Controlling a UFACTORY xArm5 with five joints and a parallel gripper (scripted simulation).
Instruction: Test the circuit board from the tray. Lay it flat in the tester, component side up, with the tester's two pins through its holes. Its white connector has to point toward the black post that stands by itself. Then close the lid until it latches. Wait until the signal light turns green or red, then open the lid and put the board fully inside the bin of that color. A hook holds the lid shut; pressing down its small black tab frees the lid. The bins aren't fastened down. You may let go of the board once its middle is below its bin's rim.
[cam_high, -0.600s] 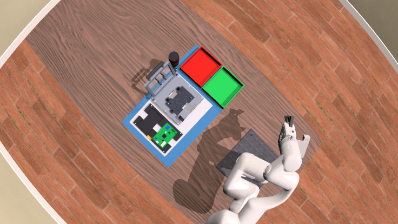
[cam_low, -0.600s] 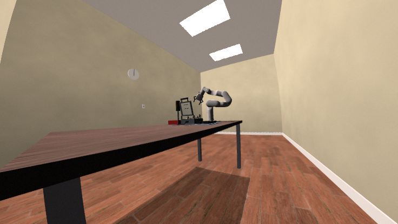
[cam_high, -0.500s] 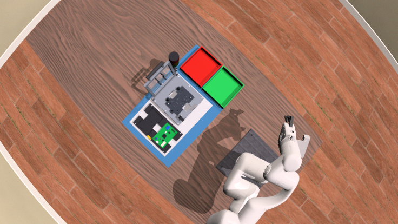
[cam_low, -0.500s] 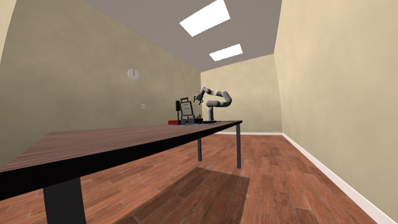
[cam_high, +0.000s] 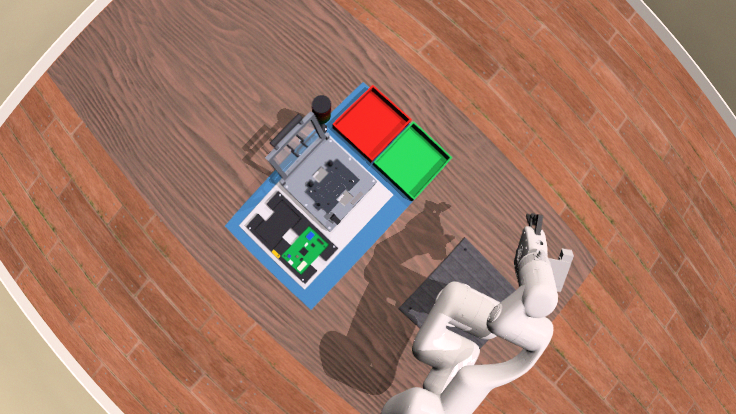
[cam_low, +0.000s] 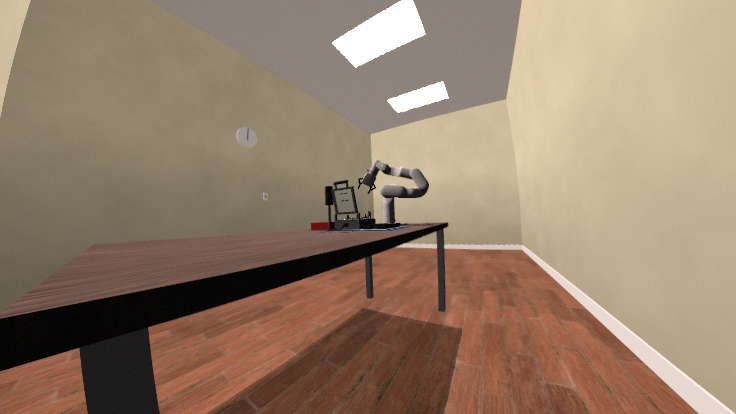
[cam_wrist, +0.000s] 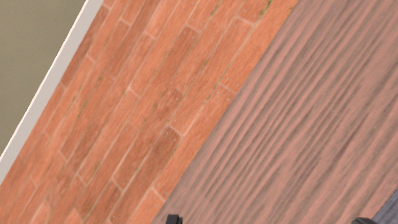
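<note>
Right now my hand is 360 mm short of the green circuit board, 370 mm to the right of it and 280 mm above it. The rest, counted from my hand: green bin: 310 mm ahead, 290 mm below; then tester lid: 540 mm ahead, 190 mm to the left, 120 mm below; then red bin: 460 mm ahead, 10 mm to the right, 290 mm below.
</note>
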